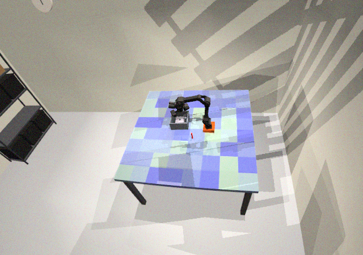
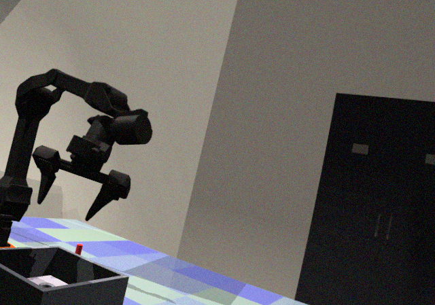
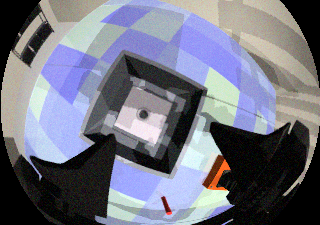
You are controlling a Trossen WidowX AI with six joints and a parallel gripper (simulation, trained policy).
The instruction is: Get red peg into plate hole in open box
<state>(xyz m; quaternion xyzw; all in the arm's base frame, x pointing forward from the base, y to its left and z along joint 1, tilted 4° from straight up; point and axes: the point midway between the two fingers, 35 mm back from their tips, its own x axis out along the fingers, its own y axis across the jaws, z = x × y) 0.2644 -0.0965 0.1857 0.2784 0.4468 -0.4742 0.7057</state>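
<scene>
My gripper tip is 20 cm to the right of the red peg, 14 cm above it and 10 cm past it.
</scene>
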